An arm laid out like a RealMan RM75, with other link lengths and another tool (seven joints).
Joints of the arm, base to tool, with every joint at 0 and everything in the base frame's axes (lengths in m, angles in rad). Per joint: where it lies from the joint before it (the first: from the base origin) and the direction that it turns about. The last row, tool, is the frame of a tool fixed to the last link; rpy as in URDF.
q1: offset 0.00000 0.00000 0.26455 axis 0 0 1
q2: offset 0.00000 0.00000 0.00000 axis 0 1 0
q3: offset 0.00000 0.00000 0.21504 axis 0 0 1
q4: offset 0.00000 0.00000 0.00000 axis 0 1 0
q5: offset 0.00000 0.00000 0.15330 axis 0 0 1
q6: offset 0.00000 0.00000 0.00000 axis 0 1 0
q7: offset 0.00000 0.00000 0.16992 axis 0 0 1
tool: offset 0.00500 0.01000 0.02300 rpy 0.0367 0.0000 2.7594
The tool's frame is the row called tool.
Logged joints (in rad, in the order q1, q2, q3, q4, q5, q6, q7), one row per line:
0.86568 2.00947 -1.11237 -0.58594 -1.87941 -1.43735 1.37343
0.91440 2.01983 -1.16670 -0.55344 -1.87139 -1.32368 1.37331
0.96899 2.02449 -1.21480 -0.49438 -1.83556 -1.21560 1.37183
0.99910 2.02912 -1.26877 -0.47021 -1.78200 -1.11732 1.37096
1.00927 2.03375 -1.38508 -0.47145 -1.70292 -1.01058 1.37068
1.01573 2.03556 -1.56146 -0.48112 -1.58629 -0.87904 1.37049
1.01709 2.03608 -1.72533 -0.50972 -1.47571 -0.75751 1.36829
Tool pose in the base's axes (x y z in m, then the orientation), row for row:
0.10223 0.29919 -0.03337 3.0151 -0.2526 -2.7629
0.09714 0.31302 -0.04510 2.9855 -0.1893 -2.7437
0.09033 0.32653 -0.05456 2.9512 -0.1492 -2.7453
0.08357 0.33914 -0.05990 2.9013 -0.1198 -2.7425
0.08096 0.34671 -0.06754 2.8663 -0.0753 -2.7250
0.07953 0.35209 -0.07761 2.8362 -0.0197 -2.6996
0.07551 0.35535 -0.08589 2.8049 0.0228 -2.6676
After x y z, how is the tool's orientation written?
As angles about the fixed x, y, z axes (roll, pitch, yaw), in radians.
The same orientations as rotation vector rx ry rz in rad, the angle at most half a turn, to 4 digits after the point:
0.5172 -2.8211 -0.1098
0.5560 -2.8675 -0.1691
0.5599 -2.8957 -0.2327
0.5659 -2.9062 -0.3151
0.6025 -2.9262 -0.3816
0.6582 -2.9504 -0.4474
0.7200 -2.9558 -0.5107

